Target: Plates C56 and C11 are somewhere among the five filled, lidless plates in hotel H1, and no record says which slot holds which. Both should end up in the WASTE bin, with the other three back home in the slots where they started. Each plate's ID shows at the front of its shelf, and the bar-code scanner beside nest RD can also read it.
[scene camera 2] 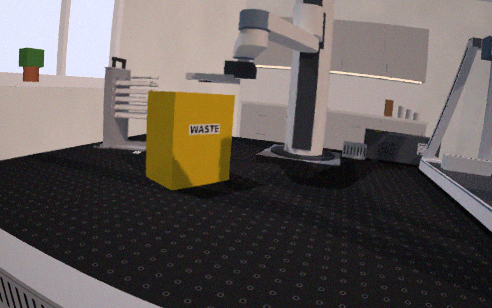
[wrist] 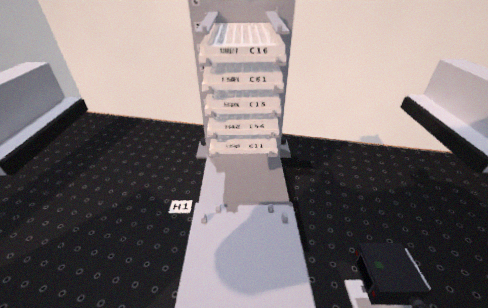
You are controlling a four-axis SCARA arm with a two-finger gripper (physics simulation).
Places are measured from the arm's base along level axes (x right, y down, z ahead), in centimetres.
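Pixels of known places: gripper, fingertip midpoint: (scene camera 2: 193,77) (wrist: 243,85); arm's base, origin of the base link: (scene camera 2: 302,156).
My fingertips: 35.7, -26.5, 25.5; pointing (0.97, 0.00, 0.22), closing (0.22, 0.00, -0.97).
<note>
Ahead of a thing's pixels: the offset from my fingertips to its middle, as dx, dy, dz.
Hotel H1 (scene camera 2: 116,110) (wrist: 242,8) holds five plates, one above another, with ID fronts facing the wrist camera. From the top, they are plate C16 {+20.2, +2.5, +4.8} (wrist: 242,51), plate C61 {+20.2, +5.3, +4.8} (wrist: 243,80), plate C15 {+20.2, +8.1, +4.8} (wrist: 243,105), a plate {+20.2, +11.0, +4.8} (wrist: 243,127) whose blurred ID ends in 6 and may be C56, and plate C11 {+20.2, +13.8, +4.8} (wrist: 243,146) at the bottom. My gripper (scene camera 2: 192,77) (wrist: 243,85) is open and empty, its fingers wide apart, in front of the hotel and apart from it. The yellow WASTE bin {-15.7, +15.2, +29.4} (scene camera 2: 200,155) stands upright; its inside is hidden.
A pale platform {+2.5, +21.7, +0.6} (wrist: 200,280) with small pins lies in front of the hotel. A dark box-shaped device {+4.1, +21.1, -12.5} (wrist: 395,270), perhaps the scanner, stands at its right. The H1 tag {+12.5, +25.2, +13.1} (wrist: 180,206) lies left. The arm's column (scene camera 2: 305,100) stands behind and right of the bin.
</note>
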